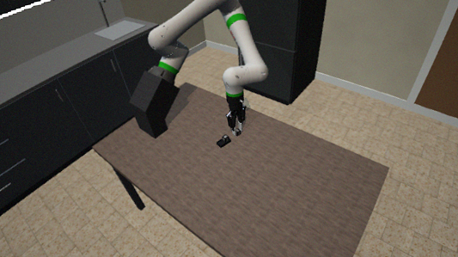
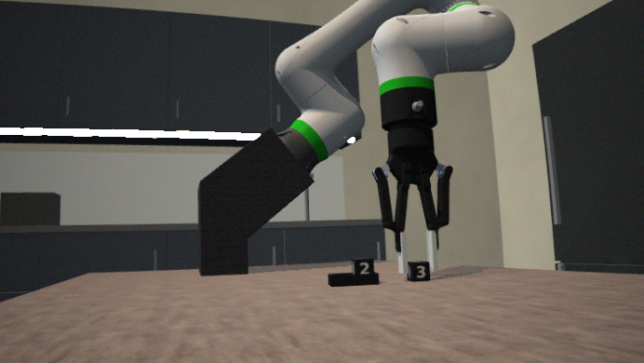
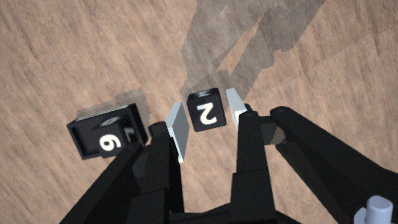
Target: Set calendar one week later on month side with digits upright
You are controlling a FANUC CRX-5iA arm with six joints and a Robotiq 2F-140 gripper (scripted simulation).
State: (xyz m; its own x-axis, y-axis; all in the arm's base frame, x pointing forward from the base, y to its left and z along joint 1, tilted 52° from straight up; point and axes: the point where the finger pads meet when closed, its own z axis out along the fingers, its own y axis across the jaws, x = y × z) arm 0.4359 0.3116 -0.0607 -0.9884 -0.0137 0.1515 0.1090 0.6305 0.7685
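My hand is 30 mm above the cube. Also, from my hand: black tray (10 mm behind, 110 mm to the right, 40 mm below).
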